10 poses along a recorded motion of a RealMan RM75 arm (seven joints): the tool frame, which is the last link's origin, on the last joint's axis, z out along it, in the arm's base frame.
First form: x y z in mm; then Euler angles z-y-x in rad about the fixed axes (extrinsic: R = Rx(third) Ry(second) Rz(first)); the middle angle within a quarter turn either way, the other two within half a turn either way.
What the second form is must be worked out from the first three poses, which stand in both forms.
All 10 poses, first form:
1: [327, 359, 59, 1.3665, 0.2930, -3.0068]
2: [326, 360, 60, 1.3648, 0.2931, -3.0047]
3: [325, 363, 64, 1.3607, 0.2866, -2.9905]
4: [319, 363, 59, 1.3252, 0.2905, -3.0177]
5: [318, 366, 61, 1.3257, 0.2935, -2.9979]
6: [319, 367, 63, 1.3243, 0.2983, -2.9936]
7: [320, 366, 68, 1.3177, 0.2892, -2.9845]
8: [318, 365, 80, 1.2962, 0.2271, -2.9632]
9: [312, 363, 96, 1.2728, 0.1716, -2.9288]
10: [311, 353, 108, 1.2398, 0.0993, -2.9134]
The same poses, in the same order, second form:
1: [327, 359, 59, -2.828, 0.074, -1.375]
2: [326, 360, 60, -2.828, 0.075, -1.373]
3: [325, 363, 64, -2.831, 0.089, -1.369]
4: [319, 363, 59, -2.830, 0.051, -1.335]
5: [318, 366, 61, -2.823, 0.069, -1.336]
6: [319, 367, 63, -2.817, 0.072, -1.335]
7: [320, 366, 68, -2.823, 0.081, -1.328]
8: [318, 365, 80, -2.875, 0.111, -1.302]
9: [312, 363, 96, -2.915, 0.153, -1.274]
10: [311, 353, 108, -2.973, 0.184, -1.236]
